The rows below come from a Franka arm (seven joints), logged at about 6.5 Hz.
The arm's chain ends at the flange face. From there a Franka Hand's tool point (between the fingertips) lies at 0.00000 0.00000 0.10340 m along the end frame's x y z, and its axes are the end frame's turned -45 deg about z.
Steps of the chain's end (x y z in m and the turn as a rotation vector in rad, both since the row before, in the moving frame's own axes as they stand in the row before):
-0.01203, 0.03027, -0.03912, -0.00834, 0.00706, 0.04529
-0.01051, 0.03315, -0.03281, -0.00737, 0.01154, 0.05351
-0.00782, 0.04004, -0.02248, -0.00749, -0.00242, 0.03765
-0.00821, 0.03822, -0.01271, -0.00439, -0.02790, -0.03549
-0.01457, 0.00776, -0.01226, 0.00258, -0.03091, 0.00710
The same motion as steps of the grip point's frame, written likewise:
-0.03003, 0.01402, -0.03913, -0.01089, -0.00091, 0.04529
-0.03060, 0.01740, -0.03282, -0.01337, 0.00295, 0.05351
-0.03457, 0.02314, -0.02248, -0.00359, -0.00701, 0.03765
-0.03522, 0.01954, -0.01275, 0.01662, -0.02283, -0.03549
-0.01785, -0.00727, -0.01231, 0.02368, -0.02003, 0.00710

